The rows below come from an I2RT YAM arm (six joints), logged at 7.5 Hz.
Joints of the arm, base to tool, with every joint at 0 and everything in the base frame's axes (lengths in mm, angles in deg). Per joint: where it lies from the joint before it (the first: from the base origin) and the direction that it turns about. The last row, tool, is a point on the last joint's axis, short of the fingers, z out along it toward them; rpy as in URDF.
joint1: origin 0 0 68 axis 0 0 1
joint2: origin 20 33.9 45.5 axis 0 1 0
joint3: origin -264 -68.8 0 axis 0 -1 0
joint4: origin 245 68.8 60 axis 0 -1 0
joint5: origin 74 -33.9 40.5 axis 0 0 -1
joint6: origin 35.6 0 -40.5 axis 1 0 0
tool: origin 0 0 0 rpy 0 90 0
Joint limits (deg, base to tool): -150..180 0..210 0..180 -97..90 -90..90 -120..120
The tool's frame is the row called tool.
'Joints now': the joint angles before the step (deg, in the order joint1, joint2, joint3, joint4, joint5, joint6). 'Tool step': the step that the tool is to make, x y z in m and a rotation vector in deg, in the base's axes. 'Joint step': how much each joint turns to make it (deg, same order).
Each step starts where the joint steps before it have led.
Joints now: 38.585, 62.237, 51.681, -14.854, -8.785, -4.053
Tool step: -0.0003, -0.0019, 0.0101, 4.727, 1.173, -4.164
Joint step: -0.017, -0.805, 0.792, 1.221, 1.989, 5.784
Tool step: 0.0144, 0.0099, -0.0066, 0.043, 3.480, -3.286
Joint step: 0.018, 4.462, 1.835, 0.269, 2.136, 3.365
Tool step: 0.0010, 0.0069, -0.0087, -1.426, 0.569, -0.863
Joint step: 1.320, 1.425, -0.616, 0.715, 2.290, 0.273
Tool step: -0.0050, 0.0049, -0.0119, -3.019, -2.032, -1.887
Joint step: 2.187, 0.011, -2.527, 2.097, 5.257, -1.415
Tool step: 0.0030, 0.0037, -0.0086, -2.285, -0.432, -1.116
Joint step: 0.454, 1.484, -0.622, 0.960, 2.303, -1.043
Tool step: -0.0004, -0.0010, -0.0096, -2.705, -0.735, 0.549
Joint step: -0.008, 0.185, -1.677, 0.813, 0.694, -2.467
